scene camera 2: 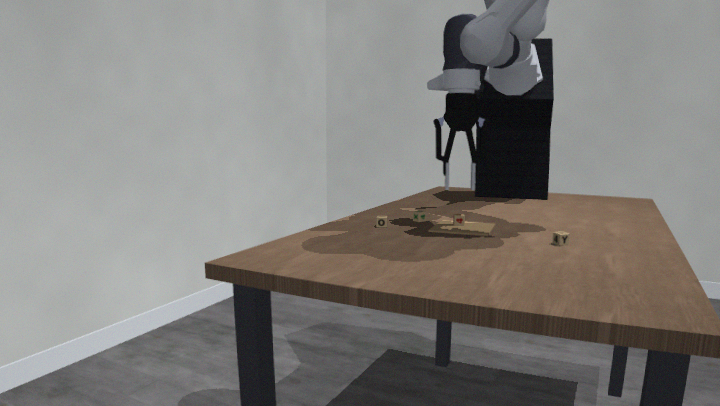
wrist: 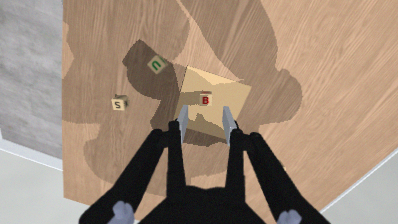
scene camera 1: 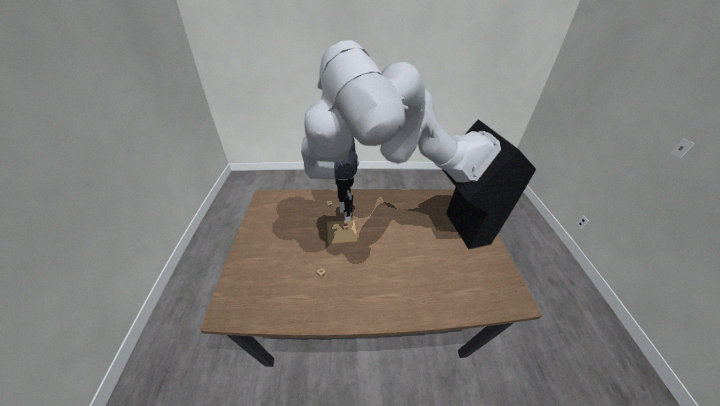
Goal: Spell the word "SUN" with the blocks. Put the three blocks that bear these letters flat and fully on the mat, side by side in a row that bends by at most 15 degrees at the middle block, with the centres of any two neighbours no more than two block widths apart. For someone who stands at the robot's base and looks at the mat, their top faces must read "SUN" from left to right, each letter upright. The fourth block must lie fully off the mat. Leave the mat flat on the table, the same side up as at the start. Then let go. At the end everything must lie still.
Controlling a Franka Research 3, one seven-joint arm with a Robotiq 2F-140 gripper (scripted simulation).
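Note:
Visible: a tan mat [wrist: 225,92]. My gripper [wrist: 205,113] appears in the same view as the mat; scene camera 2 also gives my gripper [scene camera 2: 459,189].

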